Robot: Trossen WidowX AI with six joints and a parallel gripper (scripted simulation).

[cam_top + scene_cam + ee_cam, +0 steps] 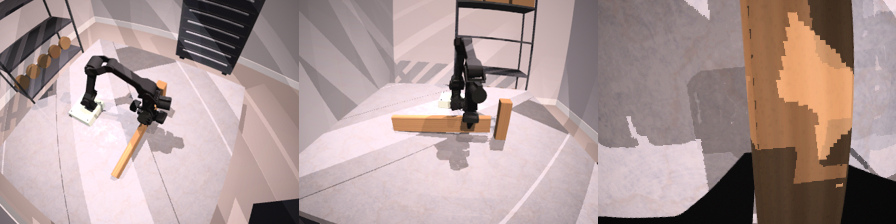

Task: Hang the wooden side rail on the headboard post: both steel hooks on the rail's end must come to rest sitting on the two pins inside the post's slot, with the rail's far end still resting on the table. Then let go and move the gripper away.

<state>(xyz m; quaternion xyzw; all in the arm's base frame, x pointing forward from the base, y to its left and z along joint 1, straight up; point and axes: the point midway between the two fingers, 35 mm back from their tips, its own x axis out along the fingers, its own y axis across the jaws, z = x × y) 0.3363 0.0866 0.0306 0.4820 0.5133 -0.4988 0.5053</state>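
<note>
Now: the headboard post 150 mm to the left of my gripper tip and 40 mm above it.
</note>
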